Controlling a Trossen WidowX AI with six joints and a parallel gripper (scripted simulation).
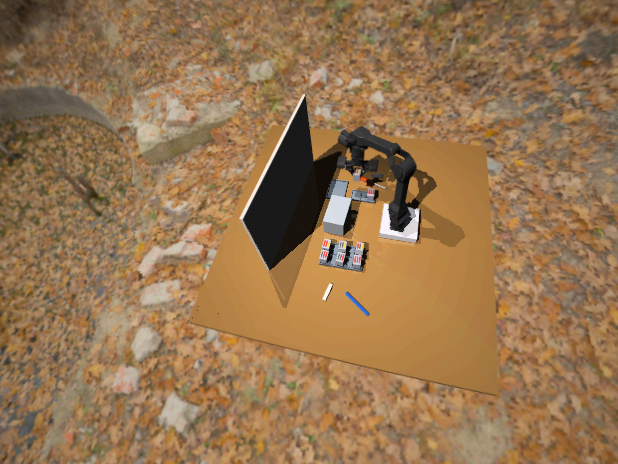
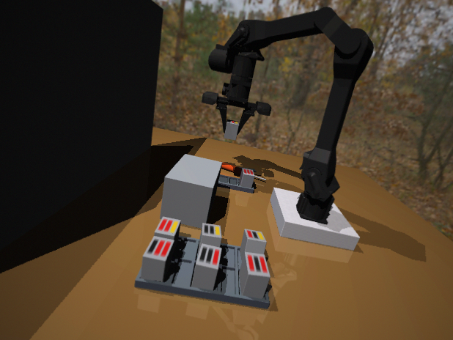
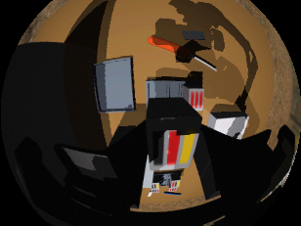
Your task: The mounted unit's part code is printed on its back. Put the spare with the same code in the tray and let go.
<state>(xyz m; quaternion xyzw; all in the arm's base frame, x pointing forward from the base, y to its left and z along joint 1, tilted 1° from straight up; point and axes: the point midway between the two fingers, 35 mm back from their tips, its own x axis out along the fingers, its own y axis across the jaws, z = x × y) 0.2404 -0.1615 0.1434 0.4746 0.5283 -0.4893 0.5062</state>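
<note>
Now: the grey tray 150 mm below my gripper tip, 110 mm ahead of it and 10 mm to the right of it. Also, from my gripper tip: tall black panel 300 mm ahead, 180 mm to the left, 70 mm above; blue pen 570 mm to the left, 150 mm below, 130 mm behind; grey spare 20 mm above.
</note>
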